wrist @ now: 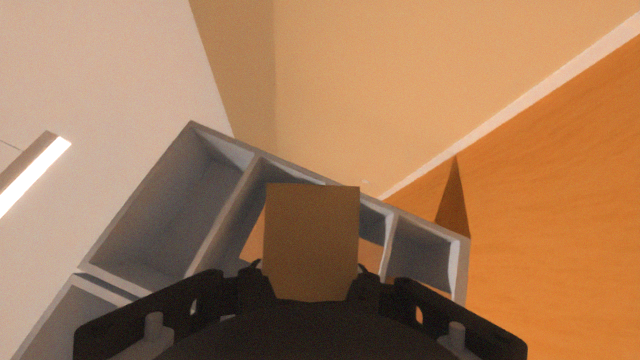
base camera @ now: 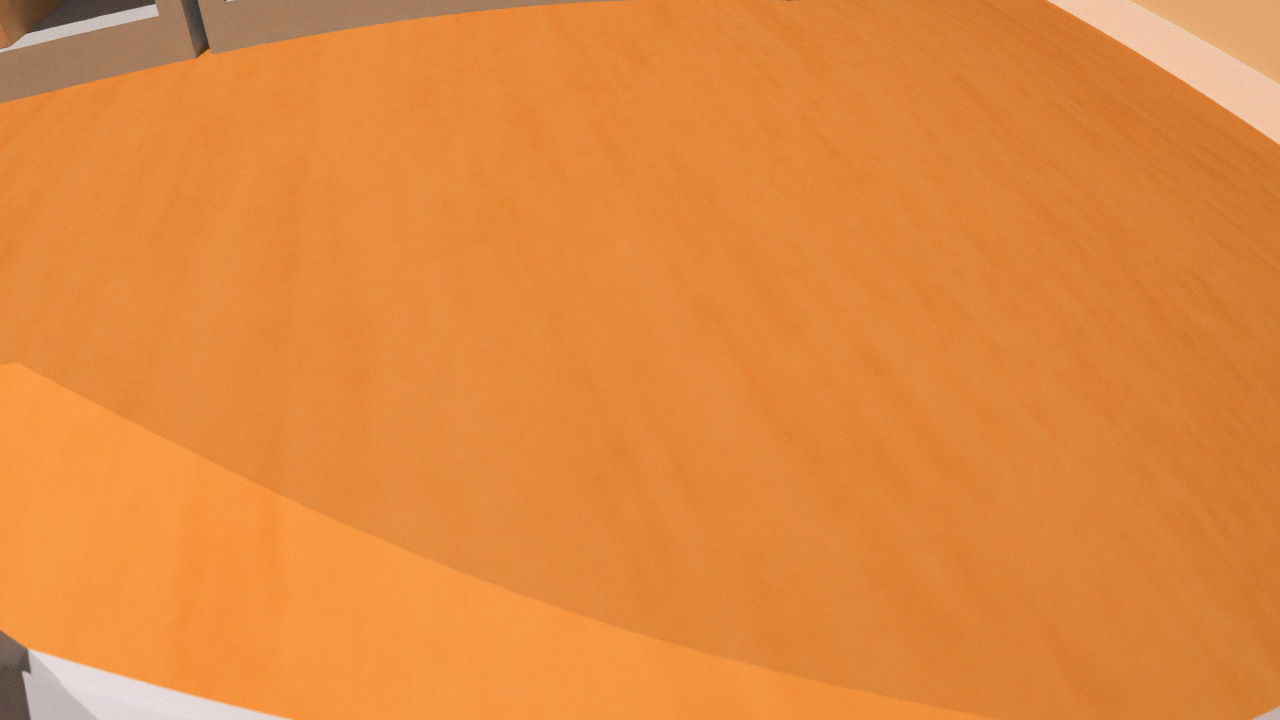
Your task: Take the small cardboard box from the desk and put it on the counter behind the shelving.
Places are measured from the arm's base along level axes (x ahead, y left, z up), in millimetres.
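Pixels of known places: gripper, fingertip midpoint: (wrist: pixel 309 268).
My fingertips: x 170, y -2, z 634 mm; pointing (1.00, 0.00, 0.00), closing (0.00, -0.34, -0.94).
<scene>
For each thing: its top centre in the pictures, then the offset to it from my fingertips. "spot": a spot on its surface instead. Level surfaces: height alone.
- small cardboard box at its top centre: (wrist: pixel 255 231) 19 mm back, 14 mm right, 44 mm up
- orange wood floor at its surface level: 1031 mm down
- second grey shelf part at a spot on its surface: (wrist: pixel 65 320) spot: 857 mm ahead, 936 mm left, 843 mm up
The small cardboard box (wrist: pixel 312 240) is a plain brown block at the middle of the wrist view. My gripper (wrist: pixel 309 268) is shut on it, with a dark finger on each side. Behind the box in the wrist view stands the grey shelving (wrist: pixel 220 235), tilted in the picture, with several open compartments. The base of the shelving or a similar unit (base camera: pixel 375 16) shows at the top left of the base camera view. The desk and the counter cannot be made out in either view.
An orange wood floor (base camera: pixel 626 313) (wrist: pixel 560 200) runs up to a tan wall (wrist: pixel 400 75) with a pale baseboard (wrist: pixel 525 100) (base camera: pixel 1190 62). A lit ceiling lamp (wrist: pixel 35 175) shows at the left of the wrist view. A second grey shelf part (wrist: pixel 65 320) is at the lower left.
</scene>
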